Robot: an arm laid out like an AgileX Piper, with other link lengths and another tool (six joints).
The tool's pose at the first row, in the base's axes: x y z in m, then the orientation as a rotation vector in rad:
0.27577 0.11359 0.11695 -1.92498 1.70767 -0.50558
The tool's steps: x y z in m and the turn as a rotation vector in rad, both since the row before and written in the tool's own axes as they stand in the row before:
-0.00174 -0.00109 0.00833 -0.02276 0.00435 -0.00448
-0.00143 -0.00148 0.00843 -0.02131 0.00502 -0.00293
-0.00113 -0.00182 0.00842 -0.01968 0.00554 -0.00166
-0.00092 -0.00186 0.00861 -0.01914 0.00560 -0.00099
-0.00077 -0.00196 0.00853 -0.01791 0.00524 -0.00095
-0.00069 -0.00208 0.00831 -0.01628 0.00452 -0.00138
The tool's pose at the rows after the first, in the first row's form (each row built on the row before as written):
0.28129 0.11647 0.11105 -1.94539 1.71925 -0.49437
0.28709 0.11905 0.10514 -1.96336 1.73175 -0.48427
0.29308 0.12131 0.09927 -1.97901 1.74476 -0.47541
0.29913 0.12334 0.09313 -1.99363 1.75809 -0.46669
0.30513 0.12516 0.08698 -2.00732 1.77053 -0.45843
0.31103 0.12684 0.08096 -2.02022 1.78120 -0.45073

